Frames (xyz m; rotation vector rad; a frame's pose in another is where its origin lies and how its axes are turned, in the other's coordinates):
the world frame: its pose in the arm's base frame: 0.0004 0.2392 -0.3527 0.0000 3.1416 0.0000
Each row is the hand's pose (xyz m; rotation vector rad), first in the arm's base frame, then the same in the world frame.
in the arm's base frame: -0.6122 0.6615 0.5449 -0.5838 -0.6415 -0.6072
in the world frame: 0.6126 0.4223 -0.8976 -0.7665 2.2843 0.7370
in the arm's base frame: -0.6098 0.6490 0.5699 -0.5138 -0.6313 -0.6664
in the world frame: 0.6102 0.4098 -0.9226 -0.8437 2.2942 0.6505
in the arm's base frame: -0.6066 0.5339 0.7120 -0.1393 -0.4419 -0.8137
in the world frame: 0.6070 0.2947 -1.0647 -1.0886 2.4773 0.1864
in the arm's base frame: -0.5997 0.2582 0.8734 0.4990 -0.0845 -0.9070
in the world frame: 0.6001 0.0190 -1.2261 -1.3276 2.6594 -0.7304
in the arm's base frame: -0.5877 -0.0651 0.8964 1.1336 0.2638 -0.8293
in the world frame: 0.5881 -0.3043 -1.2491 1.1105 -2.2061 1.5180
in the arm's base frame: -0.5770 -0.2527 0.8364 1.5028 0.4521 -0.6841
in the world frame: 0.5774 -0.4919 -1.1891 0.8438 -1.8329 1.8537
